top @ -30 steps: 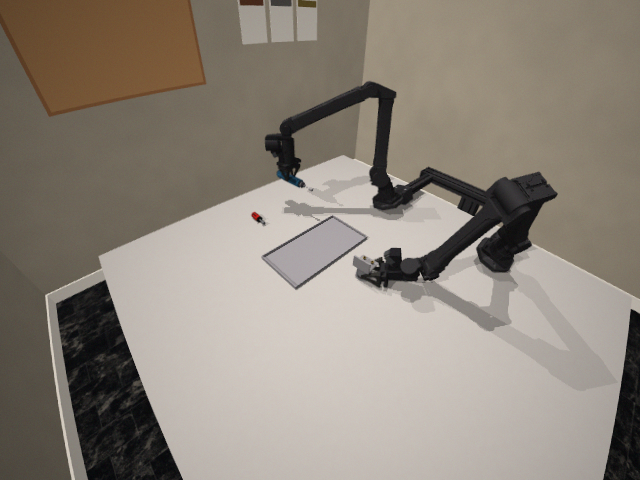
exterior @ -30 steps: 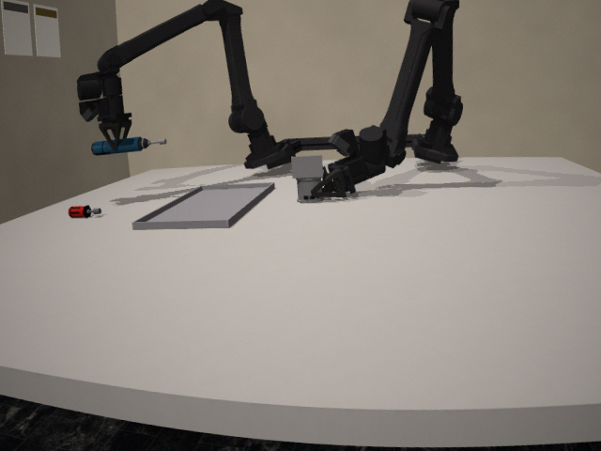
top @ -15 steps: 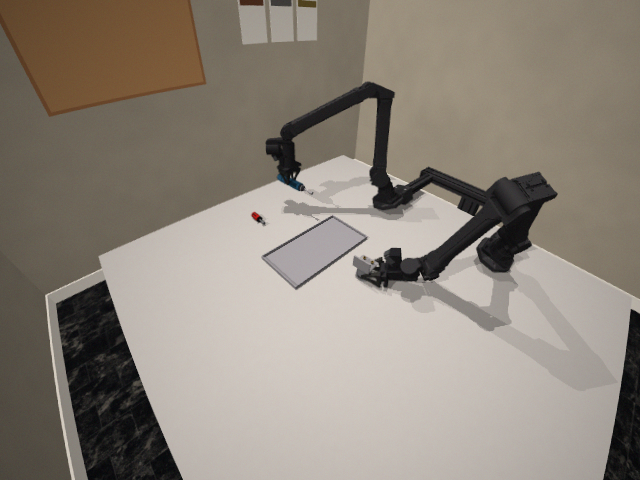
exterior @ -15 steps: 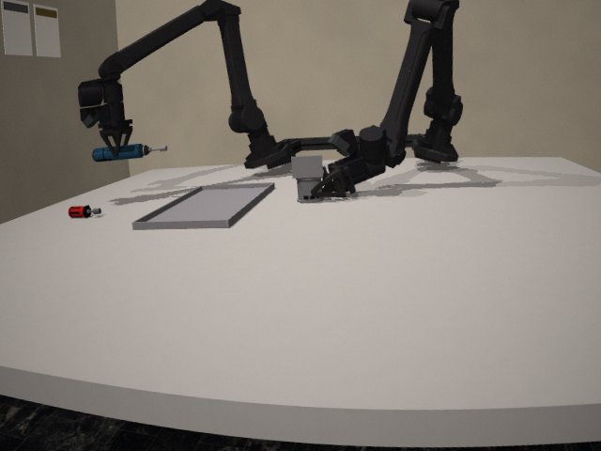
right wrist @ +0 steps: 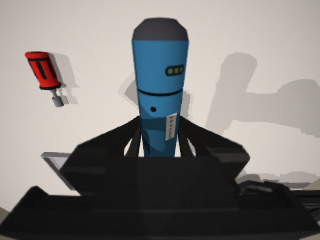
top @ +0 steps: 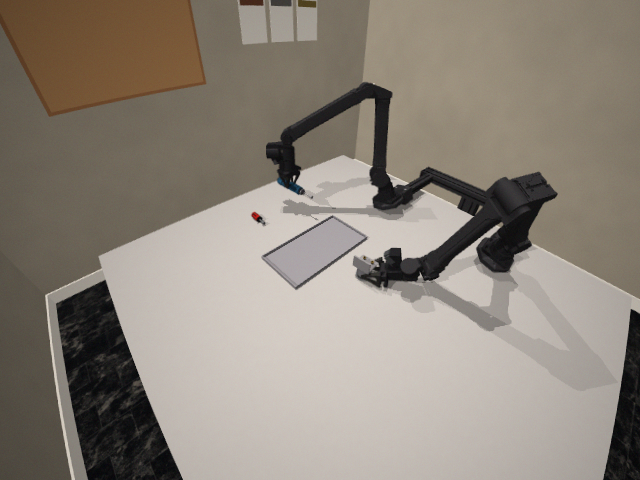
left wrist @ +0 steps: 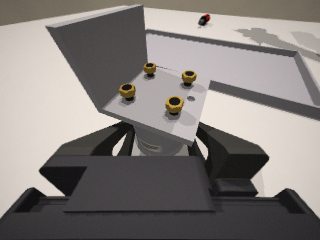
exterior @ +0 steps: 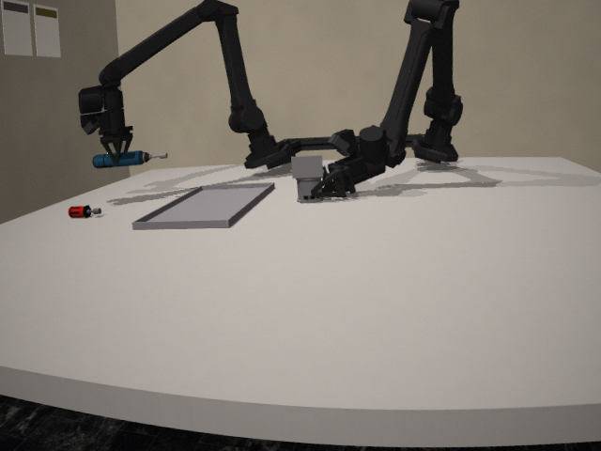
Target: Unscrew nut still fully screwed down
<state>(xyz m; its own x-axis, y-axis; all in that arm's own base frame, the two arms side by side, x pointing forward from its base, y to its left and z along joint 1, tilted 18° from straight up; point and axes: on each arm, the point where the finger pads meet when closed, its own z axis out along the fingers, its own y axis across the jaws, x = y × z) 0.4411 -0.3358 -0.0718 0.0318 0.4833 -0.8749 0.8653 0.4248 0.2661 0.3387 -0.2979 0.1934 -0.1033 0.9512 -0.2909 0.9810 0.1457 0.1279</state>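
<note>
Now: the joint module 10 mm above my left hand. Round my left hand: short red-handled tool 570 mm to the right, 90 mm ahead, 10 mm below; then l-shaped bracket 50 mm above; then grey tray 240 mm to the right, 30 mm ahead, 20 mm below.
</note>
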